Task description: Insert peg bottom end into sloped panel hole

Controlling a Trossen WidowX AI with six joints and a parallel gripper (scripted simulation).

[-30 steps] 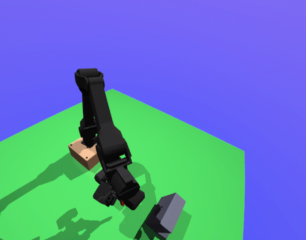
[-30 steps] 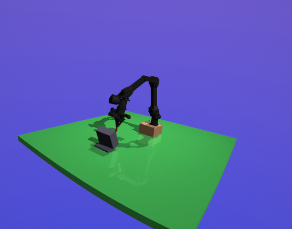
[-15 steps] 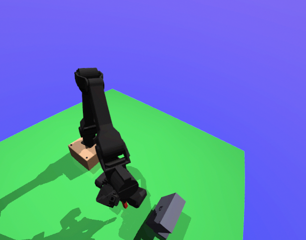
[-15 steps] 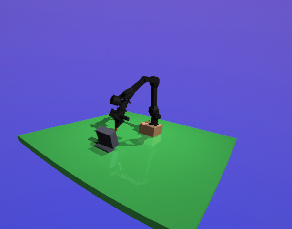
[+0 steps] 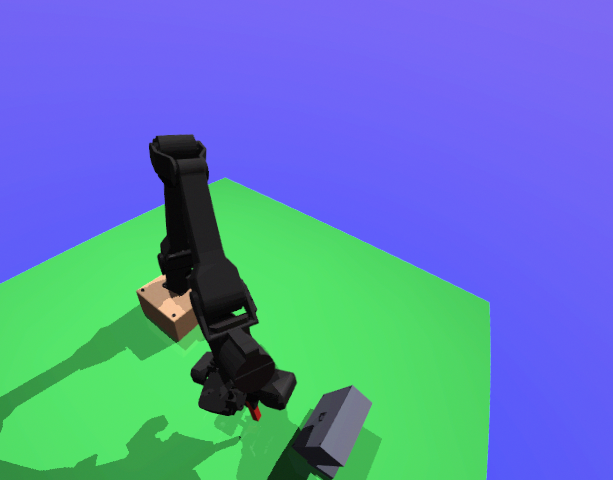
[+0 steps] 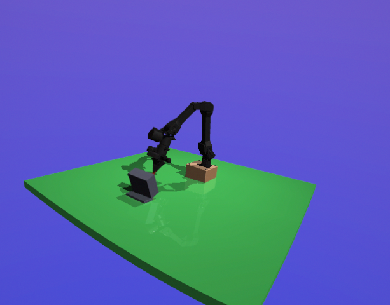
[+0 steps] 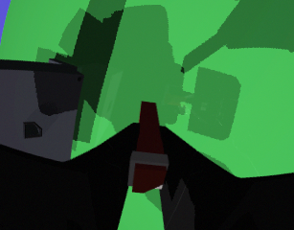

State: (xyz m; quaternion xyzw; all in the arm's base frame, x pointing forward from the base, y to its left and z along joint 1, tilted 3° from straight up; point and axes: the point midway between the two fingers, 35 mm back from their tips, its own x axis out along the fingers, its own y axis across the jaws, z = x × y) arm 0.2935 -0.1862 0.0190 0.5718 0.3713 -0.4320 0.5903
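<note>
My gripper tip is 15 cm short of the grey sloped panel, 3 cm to the right of it and 1 cm above it. Round my gripper tip: red peg 2 cm above, 1 cm behind; thin grey foot 18 cm ahead, 7 cm below, 2 cm to the left.
</note>
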